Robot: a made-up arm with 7 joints. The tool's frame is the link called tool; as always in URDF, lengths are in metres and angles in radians. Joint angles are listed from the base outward.
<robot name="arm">
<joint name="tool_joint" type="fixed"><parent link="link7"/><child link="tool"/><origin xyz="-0.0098 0.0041 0.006" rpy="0 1.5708 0"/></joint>
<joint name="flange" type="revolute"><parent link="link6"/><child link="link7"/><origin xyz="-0.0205 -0.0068 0.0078" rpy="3.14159 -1.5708 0"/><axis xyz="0 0 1"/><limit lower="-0.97" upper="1.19"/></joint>
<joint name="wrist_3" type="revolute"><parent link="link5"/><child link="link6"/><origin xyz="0.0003 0.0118 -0.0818" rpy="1.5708 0 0"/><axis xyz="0 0 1"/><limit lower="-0.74" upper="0.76"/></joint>
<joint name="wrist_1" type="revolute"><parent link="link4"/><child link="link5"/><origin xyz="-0.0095 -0.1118 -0.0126" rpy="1.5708 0 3.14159"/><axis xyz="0 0 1"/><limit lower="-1.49" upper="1.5"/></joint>
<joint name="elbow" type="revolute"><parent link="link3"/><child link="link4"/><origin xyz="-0.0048 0.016 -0.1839" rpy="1.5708 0 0"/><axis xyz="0 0 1"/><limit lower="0.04" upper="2.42"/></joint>
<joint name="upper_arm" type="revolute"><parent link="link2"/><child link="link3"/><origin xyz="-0.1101 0.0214 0.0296" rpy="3.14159 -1.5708 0"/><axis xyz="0 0 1"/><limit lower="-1.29" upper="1.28"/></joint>
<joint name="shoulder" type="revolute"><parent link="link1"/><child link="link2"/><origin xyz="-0.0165 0.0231 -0.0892" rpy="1.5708 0 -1.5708"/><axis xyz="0 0 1"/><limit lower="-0.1" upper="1.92"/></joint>
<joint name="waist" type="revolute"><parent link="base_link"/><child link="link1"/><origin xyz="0.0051 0.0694 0.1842" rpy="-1.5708 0 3.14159"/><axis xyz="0 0 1"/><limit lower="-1.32" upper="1.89"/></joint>
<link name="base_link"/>
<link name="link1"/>
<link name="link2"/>
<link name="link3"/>
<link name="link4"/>
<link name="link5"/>
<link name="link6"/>
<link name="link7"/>
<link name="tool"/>
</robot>
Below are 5 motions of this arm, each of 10 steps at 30 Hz.
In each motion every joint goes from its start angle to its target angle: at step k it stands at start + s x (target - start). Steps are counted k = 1, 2, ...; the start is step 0. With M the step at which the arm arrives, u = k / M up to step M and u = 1 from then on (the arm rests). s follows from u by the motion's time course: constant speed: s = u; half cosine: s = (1 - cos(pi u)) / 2; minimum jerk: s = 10 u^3 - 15 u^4 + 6 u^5.
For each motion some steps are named. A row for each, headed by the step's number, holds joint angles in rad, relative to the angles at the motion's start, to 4 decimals.
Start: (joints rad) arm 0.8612 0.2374 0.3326 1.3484 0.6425 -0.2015 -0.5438
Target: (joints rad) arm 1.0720 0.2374 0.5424 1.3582 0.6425 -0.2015 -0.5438
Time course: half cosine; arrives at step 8
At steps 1, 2, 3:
1: 0.0080 0.0000 0.0080 0.0004 0.0000 0.0000 0.0000
2: 0.0309 0.0000 0.0307 0.0014 0.0000 0.0000 0.0000
3: 0.0651 0.0000 0.0648 0.0030 0.0000 0.0000 0.0000

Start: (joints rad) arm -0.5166 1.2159 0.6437 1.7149 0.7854 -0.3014 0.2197
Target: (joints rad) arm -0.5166 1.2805 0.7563 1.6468 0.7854 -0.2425 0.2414
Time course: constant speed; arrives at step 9
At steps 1, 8, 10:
1: 0.0000 0.0072 0.0125 -0.0076 0.0000 0.0065 0.0024
8: 0.0000 0.0574 0.1001 -0.0605 0.0000 0.0524 0.0193
10: 0.0000 0.0646 0.1126 -0.0681 0.0000 0.0589 0.0217

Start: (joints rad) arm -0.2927 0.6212 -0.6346 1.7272 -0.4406 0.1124 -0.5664
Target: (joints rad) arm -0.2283 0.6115 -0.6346 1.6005 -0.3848 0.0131 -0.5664
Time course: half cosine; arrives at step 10
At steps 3, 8, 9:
3: 0.0133 -0.0020 0.0000 -0.0261 0.0115 -0.0205 0.0000
8: 0.0583 -0.0088 0.0000 -0.1146 0.0505 -0.0898 0.0000
9: 0.0628 -0.0095 0.0000 -0.1236 0.0544 -0.0969 0.0000

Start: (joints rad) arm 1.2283 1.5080 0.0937 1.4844 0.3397 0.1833 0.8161
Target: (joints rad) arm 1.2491 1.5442 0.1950 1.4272 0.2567 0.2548 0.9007
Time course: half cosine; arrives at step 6
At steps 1, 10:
1: 0.0014 0.0024 0.0068 -0.0038 -0.0056 0.0048 0.0057
10: 0.0208 0.0362 0.1013 -0.0572 -0.0830 0.0715 0.0846

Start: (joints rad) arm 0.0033 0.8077 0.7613 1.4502 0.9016 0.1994 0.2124
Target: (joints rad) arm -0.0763 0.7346 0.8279 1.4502 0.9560 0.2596 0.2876
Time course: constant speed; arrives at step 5
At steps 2, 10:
2: -0.0318 -0.0292 0.0266 0.0000 0.0218 0.0241 0.0301
10: -0.0796 -0.0731 0.0666 0.0000 0.0544 0.0602 0.0752

